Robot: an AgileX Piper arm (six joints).
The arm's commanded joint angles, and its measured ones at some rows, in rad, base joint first. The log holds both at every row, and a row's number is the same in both.
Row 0, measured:
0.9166 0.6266 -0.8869 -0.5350 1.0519 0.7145
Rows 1 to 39, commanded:
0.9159 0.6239 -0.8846 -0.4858 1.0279 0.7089
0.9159 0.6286 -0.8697 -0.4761 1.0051 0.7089
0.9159 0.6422 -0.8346 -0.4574 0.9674 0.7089
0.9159 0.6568 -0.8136 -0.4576 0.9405 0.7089
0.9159 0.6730 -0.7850 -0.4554 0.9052 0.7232
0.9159 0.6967 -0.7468 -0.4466 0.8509 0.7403
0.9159 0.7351 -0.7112 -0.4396 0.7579 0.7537
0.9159 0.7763 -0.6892 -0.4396 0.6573 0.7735
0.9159 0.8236 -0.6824 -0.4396 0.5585 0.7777
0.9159 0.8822 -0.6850 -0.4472 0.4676 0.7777
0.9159 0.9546 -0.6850 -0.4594 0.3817 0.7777
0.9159 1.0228 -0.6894 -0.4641 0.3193 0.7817
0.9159 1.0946 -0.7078 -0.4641 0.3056 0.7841
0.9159 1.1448 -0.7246 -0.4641 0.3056 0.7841
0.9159 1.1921 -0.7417 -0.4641 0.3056 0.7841
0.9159 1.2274 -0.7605 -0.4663 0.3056 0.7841
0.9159 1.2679 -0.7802 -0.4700 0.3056 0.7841
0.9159 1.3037 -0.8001 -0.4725 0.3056 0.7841
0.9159 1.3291 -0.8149 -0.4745 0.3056 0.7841
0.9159 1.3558 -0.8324 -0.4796 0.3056 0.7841
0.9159 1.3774 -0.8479 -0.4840 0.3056 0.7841
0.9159 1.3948 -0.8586 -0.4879 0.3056 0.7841
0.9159 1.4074 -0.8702 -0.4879 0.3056 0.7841
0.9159 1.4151 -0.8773 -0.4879 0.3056 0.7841
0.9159 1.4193 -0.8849 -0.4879 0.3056 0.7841
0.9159 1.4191 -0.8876 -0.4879 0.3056 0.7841
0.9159 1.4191 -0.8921 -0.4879 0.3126 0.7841
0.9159 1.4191 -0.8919 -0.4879 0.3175 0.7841
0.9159 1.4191 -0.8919 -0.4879 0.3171 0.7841
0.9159 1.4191 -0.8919 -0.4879 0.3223 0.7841
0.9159 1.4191 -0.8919 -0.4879 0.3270 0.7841
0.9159 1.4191 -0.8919 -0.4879 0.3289 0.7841
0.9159 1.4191 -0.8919 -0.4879 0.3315 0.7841
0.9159 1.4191 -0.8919 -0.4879 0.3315 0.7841
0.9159 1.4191 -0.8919 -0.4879 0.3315 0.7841
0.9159 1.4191 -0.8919 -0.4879 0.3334 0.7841
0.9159 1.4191 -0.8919 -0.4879 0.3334 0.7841
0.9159 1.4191 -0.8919 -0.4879 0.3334 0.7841
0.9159 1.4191 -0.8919 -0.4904 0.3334 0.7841
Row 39, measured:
0.9166 1.4188 -0.8859 -0.4792 0.3289 0.7835
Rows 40 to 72, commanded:
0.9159 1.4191 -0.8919 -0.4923 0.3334 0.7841
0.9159 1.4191 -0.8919 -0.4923 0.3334 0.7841
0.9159 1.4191 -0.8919 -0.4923 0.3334 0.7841
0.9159 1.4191 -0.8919 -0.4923 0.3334 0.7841
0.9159 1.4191 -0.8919 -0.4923 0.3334 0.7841
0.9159 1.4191 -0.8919 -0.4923 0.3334 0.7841
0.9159 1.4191 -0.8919 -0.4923 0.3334 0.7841
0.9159 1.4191 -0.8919 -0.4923 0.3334 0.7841
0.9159 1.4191 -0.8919 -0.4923 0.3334 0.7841
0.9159 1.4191 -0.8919 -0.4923 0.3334 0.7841
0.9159 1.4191 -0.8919 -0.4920 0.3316 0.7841
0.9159 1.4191 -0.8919 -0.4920 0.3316 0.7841
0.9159 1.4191 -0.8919 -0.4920 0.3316 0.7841
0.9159 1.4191 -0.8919 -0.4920 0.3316 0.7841
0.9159 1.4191 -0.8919 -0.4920 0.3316 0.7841
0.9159 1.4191 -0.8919 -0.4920 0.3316 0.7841
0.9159 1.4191 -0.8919 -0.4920 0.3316 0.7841
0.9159 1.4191 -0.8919 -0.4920 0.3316 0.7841
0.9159 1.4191 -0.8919 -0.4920 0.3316 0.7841
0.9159 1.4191 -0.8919 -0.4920 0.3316 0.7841
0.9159 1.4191 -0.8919 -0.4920 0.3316 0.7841
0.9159 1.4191 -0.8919 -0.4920 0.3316 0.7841
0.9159 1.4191 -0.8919 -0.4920 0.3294 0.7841
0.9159 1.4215 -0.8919 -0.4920 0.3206 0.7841
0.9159 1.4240 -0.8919 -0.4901 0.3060 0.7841
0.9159 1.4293 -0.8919 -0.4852 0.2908 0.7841
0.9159 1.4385 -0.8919 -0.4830 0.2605 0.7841
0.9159 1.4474 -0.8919 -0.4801 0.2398 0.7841
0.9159 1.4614 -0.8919 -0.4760 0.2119 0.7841
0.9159 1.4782 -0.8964 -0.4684 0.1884 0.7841
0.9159 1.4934 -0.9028 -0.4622 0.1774 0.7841
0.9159 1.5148 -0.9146 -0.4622 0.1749 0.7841
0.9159 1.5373 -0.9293 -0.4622 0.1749 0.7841
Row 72, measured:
0.9166 1.4736 -0.8925 -0.4670 0.2164 0.7853
